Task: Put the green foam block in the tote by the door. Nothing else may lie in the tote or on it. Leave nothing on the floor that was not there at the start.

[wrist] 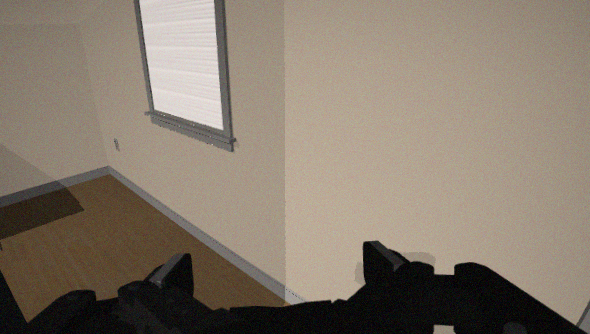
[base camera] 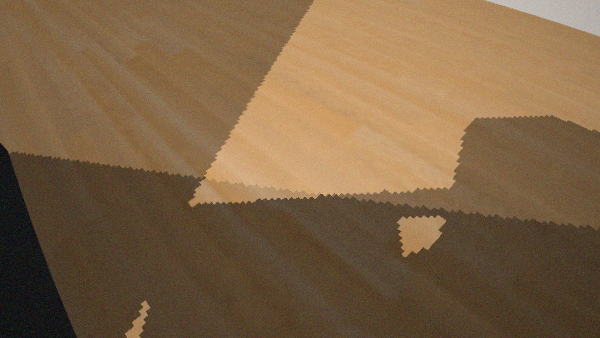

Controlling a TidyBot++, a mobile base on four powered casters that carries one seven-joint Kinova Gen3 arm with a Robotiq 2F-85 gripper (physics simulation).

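Frame: origin at the arm's base, x ahead, y left, z up, level; millimetres.
Seen in the pictures: gripper, fingertip midpoint: (wrist: 279, 266).
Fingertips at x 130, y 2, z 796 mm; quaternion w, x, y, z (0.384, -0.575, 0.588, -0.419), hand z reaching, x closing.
Observation:
A point is followed by its place in that frame.
My gripper (wrist: 279, 266) @[x 130, y 2, z 796 mm] is open, its two dark fingers wide apart at the bottom of the wrist view, with wall and a strip of floor showing between them. The gripper does not show in the base camera view. The green foam block, the tote and the door do not show in either view.
Wood floor (base camera: 350, 100) @[x 558, y -58, z -397 mm] (wrist: 100, 225) @[x 2077, y 1217, z -397 mm] with shadows across it. A dark surface (base camera: 25, 250) @[x 292, y 333, z -353 mm] cuts into the base camera view at the left edge. A wall (wrist: 425, 125) @[x 829, y -482, z 665 mm] stands ahead on the right, and a window (wrist: 185, 60) @[x 1769, y 371, z 786 mm] with a grey frame is at the left.

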